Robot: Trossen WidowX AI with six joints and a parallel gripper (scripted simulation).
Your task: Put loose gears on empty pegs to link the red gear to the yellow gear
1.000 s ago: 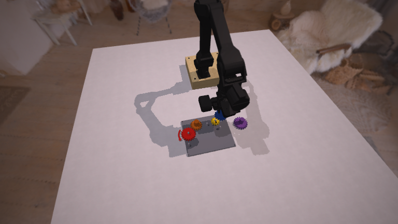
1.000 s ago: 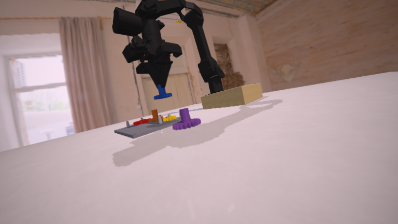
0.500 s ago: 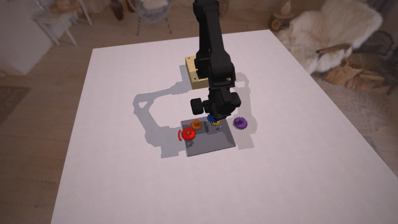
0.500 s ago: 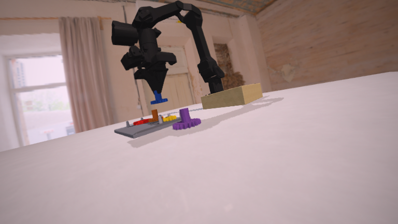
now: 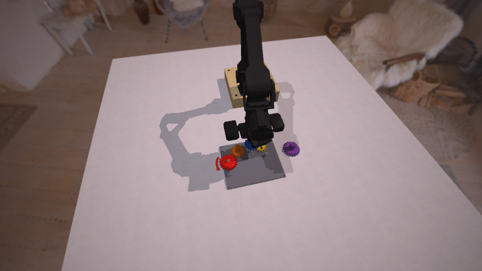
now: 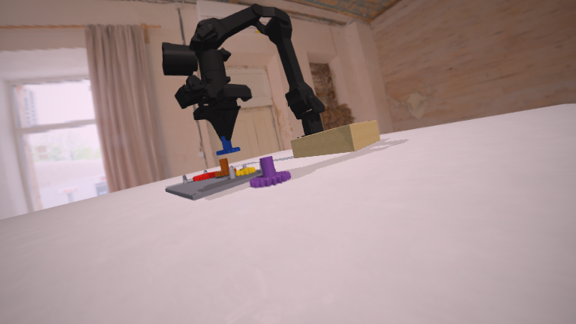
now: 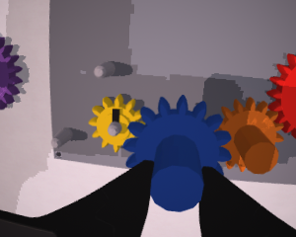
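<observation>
Now: the blue gear 10 mm below my gripper tip. Round my gripper tip: orange gear (60 mm below, 50 mm to the right, 10 mm behind); red gear (90 mm to the right, 70 mm below, 20 mm ahead); yellow gear (70 mm below, 40 mm to the left, 10 mm behind).
</observation>
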